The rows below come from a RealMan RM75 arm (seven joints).
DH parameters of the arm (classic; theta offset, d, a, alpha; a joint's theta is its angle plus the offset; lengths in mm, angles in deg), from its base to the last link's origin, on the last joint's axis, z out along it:
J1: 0 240.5 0 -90
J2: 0 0 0 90
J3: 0 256 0 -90
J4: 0 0 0 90
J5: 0 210 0 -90
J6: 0 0 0 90
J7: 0 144 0 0
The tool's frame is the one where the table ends.
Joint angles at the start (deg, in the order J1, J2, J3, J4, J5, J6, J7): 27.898 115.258 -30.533 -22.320 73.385 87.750 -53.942
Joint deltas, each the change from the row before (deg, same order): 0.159 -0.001 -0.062 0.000 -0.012 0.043 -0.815; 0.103 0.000 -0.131 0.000 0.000 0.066 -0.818; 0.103 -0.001 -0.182 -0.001 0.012 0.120 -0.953; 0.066 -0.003 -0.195 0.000 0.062 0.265 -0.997; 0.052 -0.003 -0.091 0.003 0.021 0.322 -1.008; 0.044 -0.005 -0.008 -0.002 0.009 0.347 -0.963
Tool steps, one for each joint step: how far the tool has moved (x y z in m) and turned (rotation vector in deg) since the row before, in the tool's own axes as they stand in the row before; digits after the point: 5 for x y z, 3 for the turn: -0.00034 0.00069 0.00094 -0.098 0.170 -0.936; 0.00001 0.00050 0.00073 -0.080 0.212 -0.909; 0.00015 0.00062 0.00079 -0.123 0.280 -1.052; 0.00039 0.00085 0.00060 -0.252 0.311 -1.070; 0.00038 0.00088 0.00038 -0.296 0.264 -1.055; 0.00025 0.00092 0.00021 -0.322 0.197 -1.000
